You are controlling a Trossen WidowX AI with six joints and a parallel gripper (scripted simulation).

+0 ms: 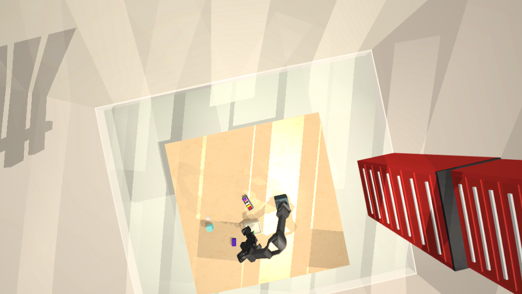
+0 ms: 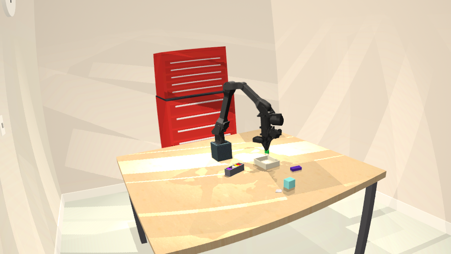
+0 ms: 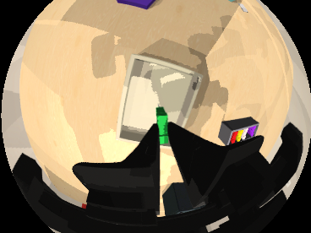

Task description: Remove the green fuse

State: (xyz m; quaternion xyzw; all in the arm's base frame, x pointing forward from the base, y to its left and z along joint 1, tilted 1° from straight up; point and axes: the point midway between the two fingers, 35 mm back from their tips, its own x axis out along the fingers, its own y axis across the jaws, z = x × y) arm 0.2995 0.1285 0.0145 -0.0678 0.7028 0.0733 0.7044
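The green fuse lies 1 cm below my gripper tip. From my gripper tip the other things lie so: cyan cube: 32 cm ahead, 13 cm to the right, 7 cm below; then white tray: 8 cm below; then purple flat block: 19 cm ahead, 8 cm below, 6 cm to the left.
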